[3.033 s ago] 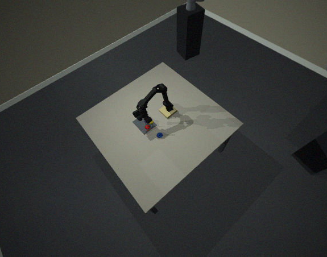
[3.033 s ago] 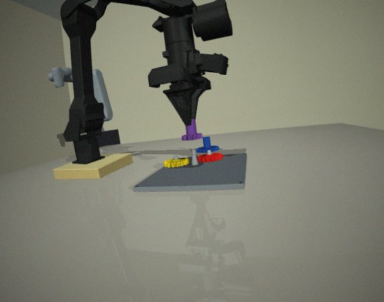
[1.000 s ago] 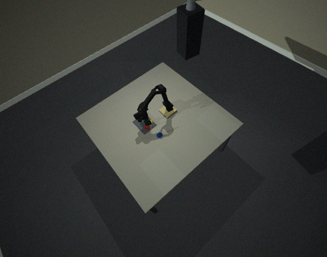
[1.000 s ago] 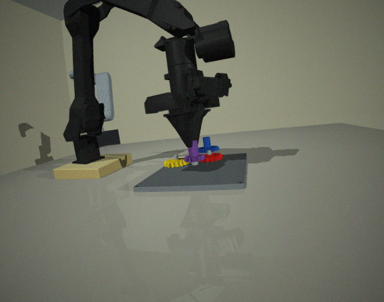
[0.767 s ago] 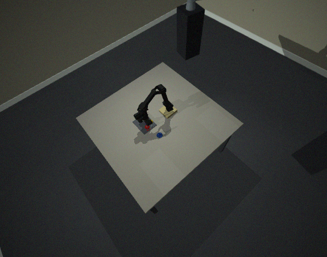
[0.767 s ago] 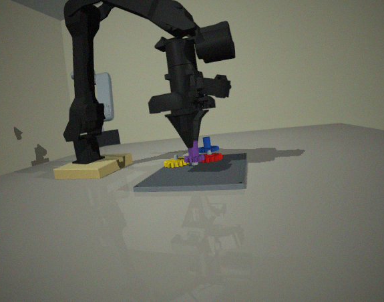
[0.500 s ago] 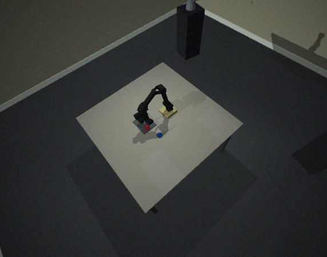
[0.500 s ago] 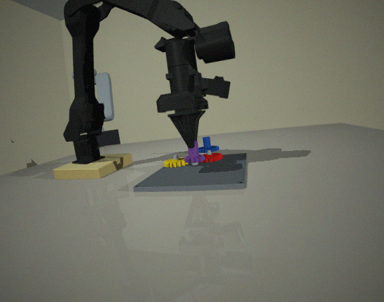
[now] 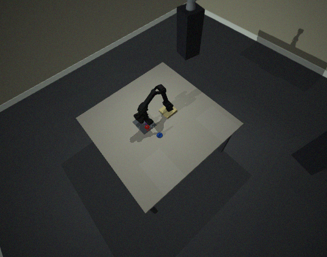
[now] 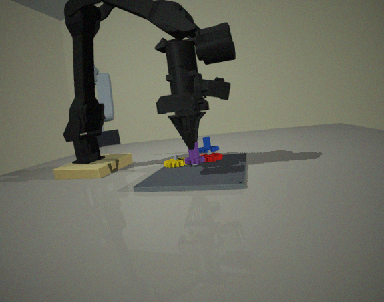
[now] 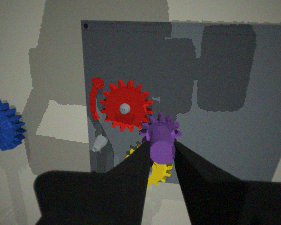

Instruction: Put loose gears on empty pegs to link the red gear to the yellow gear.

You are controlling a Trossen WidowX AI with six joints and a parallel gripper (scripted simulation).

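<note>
The purple gear is 1 cm below my gripper tip. Also, from my gripper tip: yellow gear 4 cm behind, 2 cm below; red gear 4 cm to the left, 3 cm below, 2 cm ahead; red arrow 7 cm to the left, 3 cm below, 2 cm ahead.
</note>
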